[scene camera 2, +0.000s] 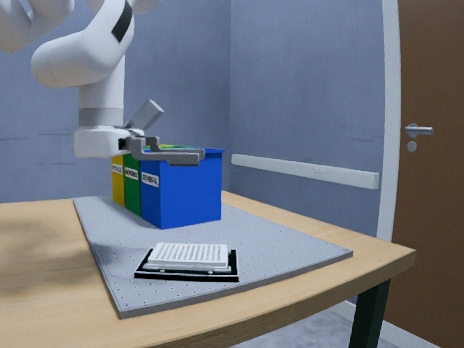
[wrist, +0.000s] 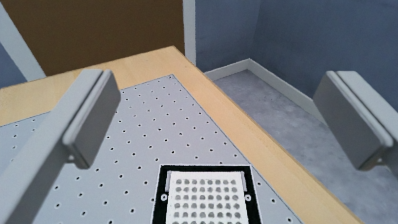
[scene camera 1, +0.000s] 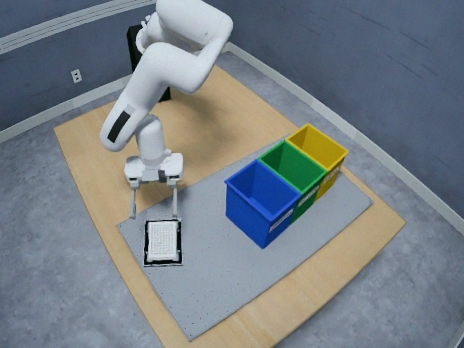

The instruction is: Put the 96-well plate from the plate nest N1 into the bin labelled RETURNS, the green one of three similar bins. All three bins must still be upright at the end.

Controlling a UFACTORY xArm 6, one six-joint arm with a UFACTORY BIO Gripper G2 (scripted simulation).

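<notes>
Blue bin (scene camera 1: 261, 189) (scene camera 2: 171, 197), out of frame in the wrist view. Green bin (scene camera 1: 298, 170), out of frame in the wrist view. Yellow bin (scene camera 1: 310, 141). White 96-well plate (scene camera 1: 170, 251) (scene camera 2: 201, 257). Black plate nest (scene camera 2: 232, 258).
</notes>
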